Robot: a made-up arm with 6 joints. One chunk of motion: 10 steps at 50 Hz.
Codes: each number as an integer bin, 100 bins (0 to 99) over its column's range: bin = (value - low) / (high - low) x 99, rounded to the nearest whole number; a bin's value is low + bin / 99 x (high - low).
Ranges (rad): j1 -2.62..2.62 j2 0..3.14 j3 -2.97..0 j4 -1.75..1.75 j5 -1.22..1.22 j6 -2.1..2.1
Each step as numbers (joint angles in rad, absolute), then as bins.
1 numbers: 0.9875 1.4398 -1.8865 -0.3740 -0.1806 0.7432
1 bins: 68 45 36 39 42 67
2 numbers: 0.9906 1.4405 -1.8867 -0.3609 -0.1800 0.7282
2 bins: 68 45 36 39 42 67
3 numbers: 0.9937 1.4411 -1.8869 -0.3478 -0.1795 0.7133
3 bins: 68 45 36 40 42 66
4 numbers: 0.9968 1.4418 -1.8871 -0.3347 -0.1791 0.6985
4 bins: 68 45 36 40 42 66
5 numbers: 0.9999 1.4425 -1.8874 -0.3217 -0.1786 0.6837
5 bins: 68 45 36 40 42 66
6 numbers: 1.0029 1.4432 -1.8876 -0.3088 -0.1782 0.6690
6 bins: 68 46 36 41 42 65
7 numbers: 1.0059 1.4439 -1.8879 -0.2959 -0.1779 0.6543
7 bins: 69 46 36 41 42 65
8 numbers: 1.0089 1.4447 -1.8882 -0.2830 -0.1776 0.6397
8 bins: 69 46 36 41 42 65
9 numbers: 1.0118 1.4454 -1.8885 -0.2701 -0.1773 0.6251
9 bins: 69 46 36 42 42 64
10 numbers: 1.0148 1.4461 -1.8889 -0.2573 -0.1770 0.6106
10 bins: 69 46 36 42 42 64
